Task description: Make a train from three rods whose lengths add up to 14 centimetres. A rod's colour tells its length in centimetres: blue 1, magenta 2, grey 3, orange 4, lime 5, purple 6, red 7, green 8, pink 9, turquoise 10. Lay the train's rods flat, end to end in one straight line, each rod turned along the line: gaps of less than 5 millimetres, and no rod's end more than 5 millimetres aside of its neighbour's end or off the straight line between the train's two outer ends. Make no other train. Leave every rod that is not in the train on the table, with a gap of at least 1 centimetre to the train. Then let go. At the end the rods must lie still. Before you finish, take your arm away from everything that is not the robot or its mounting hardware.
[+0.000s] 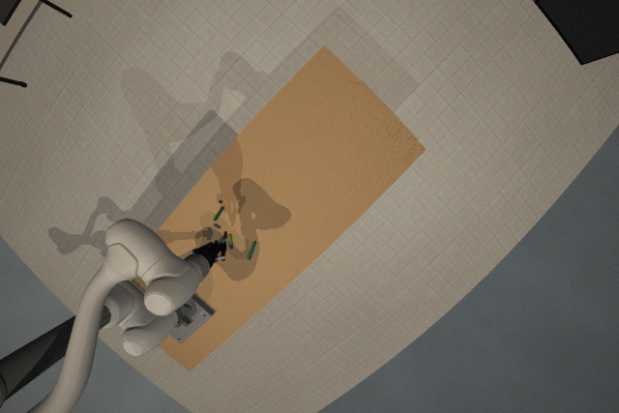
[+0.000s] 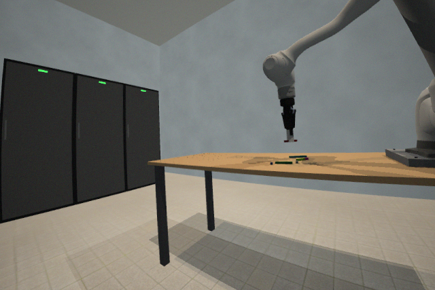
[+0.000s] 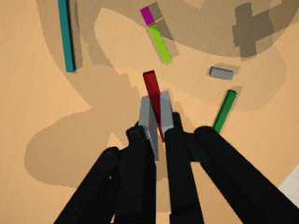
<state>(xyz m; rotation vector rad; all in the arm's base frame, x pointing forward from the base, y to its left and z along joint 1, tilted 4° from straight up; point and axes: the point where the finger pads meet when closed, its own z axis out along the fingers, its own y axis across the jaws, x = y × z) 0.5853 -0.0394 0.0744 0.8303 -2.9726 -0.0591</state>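
Now: the grey rod 3 cm behind my hand, 8 cm to the left of it and 13 cm below it. The rest, counted from my hand: magenta rod 7 cm behind, 3 cm to the right, 13 cm below; red rod 3 cm below; lime rod 4 cm behind, 1 cm to the right, 13 cm below.
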